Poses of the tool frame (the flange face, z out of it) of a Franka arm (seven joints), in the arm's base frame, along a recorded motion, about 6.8 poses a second.
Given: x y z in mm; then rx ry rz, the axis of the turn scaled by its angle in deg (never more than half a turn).
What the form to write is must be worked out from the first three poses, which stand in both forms.
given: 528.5, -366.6, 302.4, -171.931, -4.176, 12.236
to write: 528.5, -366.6, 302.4, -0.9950, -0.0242, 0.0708, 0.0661
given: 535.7, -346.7, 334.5, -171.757, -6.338, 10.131
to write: 535.7, -346.7, 334.5, -0.9953, -0.0367, 0.0587, 0.0683
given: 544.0, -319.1, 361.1, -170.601, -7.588, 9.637
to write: 544.0, -319.1, 361.1, -0.9944, -0.0442, 0.0562, 0.0781
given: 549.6, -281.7, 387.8, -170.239, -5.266, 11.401
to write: 549.6, -281.7, 387.8, -0.9940, -0.0307, 0.0666, 0.0811
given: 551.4, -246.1, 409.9, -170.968, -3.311, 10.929
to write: 551.4, -246.1, 409.9, -0.9949, -0.0193, 0.0636, 0.0754
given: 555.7, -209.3, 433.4, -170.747, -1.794, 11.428
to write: 555.7, -209.3, 433.4, -0.9947, -0.0105, 0.0666, 0.0773
